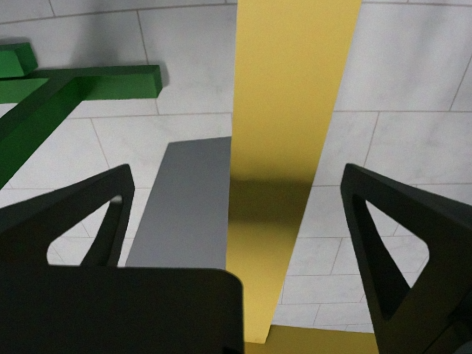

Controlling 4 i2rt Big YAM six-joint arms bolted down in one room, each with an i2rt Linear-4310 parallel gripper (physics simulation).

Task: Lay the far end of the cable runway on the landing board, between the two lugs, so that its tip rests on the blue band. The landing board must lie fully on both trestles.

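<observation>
My arm4 gripper (pixel 239 172) is open, its two black fingers wide apart at left and right. A yellow beam (pixel 285 100), which looks like part of a yellow trestle, runs from the top edge down between the fingers, apart from both. A dark shadow band crosses it. At its lower end a yellow crosspiece (pixel 325 341) shows along the bottom edge. A green trestle (pixel 117 82) shows in part at the upper left. The landing board, its lugs and blue band, and the cable runway do not show. The arm1, arm2 and arm3 grippers do not show.
A grey block or slab (pixel 187 200) lies behind the yellow beam, on its left side, partly hidden by the beam and the gripper body. Light floor tiles (pixel 400 145) show behind. Another green piece (pixel 15 60) shows at the upper left edge.
</observation>
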